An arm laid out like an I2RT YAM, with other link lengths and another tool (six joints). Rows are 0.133 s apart.
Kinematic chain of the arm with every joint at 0, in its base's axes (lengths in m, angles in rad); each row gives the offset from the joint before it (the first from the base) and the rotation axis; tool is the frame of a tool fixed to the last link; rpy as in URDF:
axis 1: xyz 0 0 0.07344 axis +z
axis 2: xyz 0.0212 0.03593 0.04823 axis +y
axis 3: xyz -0.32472 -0.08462 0 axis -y
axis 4: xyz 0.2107 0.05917 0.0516 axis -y
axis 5: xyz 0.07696 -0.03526 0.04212 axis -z
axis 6: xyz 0.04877 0 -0.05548 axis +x
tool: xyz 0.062 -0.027 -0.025 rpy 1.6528 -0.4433 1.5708
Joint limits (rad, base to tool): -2.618..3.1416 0..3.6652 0..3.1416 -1.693..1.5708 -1.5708..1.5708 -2.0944..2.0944
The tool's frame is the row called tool.
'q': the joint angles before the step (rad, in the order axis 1, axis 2, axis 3, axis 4, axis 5, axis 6). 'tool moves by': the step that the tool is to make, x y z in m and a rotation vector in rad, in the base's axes. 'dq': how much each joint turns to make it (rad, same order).
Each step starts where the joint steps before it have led.
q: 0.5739, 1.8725, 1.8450, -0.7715, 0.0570, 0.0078
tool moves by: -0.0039, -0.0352, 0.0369, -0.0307, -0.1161, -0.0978
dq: -0.0386, -0.0808, 0.0037, 0.0005, 0.1030, -0.0229
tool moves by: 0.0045, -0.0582, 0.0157, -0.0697, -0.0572, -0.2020
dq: -0.0982, -0.0337, -0.0002, -0.0155, 0.1363, 0.0001
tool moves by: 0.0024, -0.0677, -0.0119, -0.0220, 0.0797, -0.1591
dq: -0.1664, 0.0105, -0.0005, -0.0714, -0.0100, 0.0003
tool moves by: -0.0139, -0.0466, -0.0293, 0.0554, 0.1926, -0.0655
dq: -0.1442, 0.0333, 0.0001, -0.1449, -0.1208, 0.0001
